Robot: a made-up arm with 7 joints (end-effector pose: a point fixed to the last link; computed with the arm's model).
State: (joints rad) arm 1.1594 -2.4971 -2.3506 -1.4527 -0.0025 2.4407 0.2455
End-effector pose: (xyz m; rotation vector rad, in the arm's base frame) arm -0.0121 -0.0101 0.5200 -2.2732 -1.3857 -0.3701
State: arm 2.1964 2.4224 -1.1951 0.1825 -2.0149 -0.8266 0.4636
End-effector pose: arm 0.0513 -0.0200 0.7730 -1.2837 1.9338 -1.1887
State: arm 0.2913 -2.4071 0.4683 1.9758 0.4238 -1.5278 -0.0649
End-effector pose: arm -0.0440 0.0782 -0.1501 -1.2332 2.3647 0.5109
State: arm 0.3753 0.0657 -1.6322 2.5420 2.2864 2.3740 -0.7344
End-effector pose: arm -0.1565 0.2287 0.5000 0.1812 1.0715 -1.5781
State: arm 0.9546 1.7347 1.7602 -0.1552 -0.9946 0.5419 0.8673
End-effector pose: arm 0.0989 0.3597 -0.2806 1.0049 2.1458 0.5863
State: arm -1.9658 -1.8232 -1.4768 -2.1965 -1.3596 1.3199 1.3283
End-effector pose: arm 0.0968 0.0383 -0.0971 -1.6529 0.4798 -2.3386
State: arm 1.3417 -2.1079 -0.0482 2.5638 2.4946 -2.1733 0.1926
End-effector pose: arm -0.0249 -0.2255 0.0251 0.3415 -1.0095 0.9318
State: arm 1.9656 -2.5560 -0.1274 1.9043 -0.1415 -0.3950 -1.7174
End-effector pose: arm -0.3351 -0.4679 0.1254 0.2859 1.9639 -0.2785
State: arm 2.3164 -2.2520 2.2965 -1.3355 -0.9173 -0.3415 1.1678
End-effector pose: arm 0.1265 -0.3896 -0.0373 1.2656 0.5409 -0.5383
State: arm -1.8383 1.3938 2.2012 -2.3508 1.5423 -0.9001 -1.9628
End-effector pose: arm -0.3040 -0.0020 0.4181 -1.9528 -0.2364 1.7686
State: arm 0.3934 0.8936 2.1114 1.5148 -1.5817 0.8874 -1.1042
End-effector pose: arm 0.0448 0.4341 0.6375 -0.7197 1.0744 -1.7784
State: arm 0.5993 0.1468 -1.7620 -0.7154 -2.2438 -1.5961 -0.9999
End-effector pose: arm 0.0433 -0.2807 0.6873 -1.5615 0.4095 1.0912
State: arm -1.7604 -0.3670 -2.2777 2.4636 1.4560 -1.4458 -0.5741
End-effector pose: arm 0.1022 -0.1782 0.3152 -0.6692 1.5021 -2.5844
